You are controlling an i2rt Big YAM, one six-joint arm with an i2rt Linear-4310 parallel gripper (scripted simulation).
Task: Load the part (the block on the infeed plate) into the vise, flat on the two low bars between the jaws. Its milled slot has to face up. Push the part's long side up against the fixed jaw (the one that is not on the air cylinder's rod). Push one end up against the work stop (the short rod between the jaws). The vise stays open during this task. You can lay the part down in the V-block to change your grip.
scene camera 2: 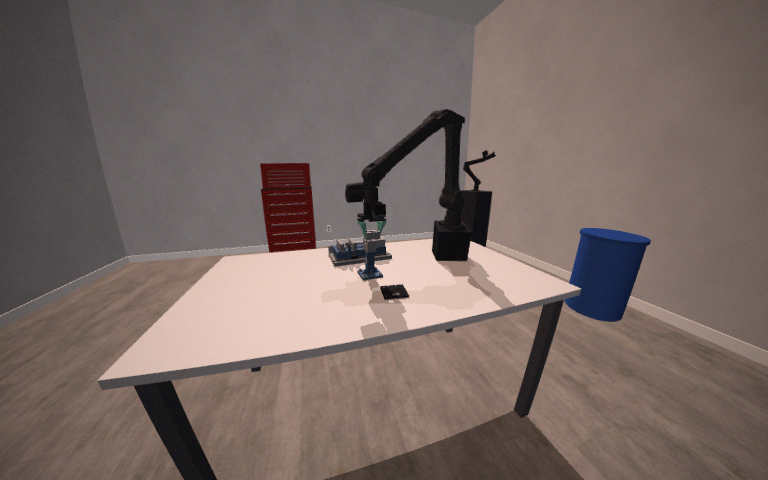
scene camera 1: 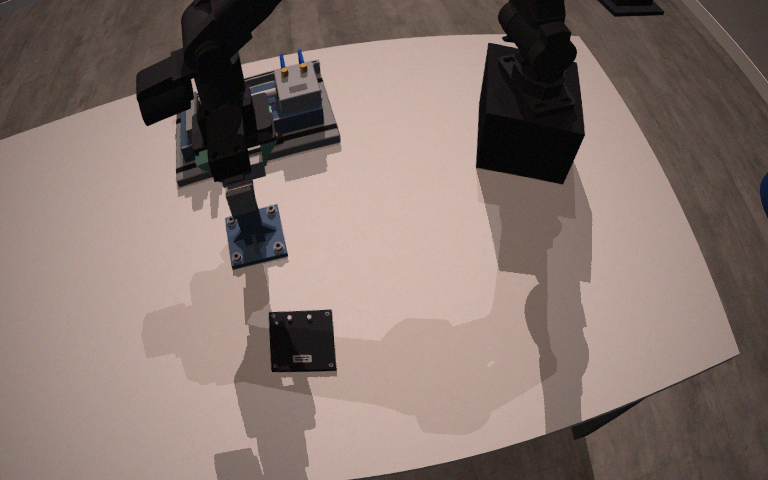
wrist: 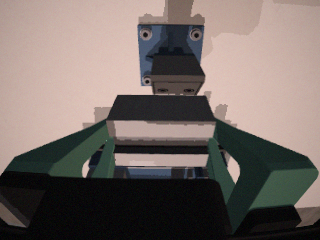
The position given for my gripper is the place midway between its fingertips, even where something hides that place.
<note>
In view: my gripper (wrist: 161,121), a grey part (wrist: 148,130), a black infeed plate (scene camera 1: 315,337) and a blue vise (scene camera 1: 312,116).
</note>
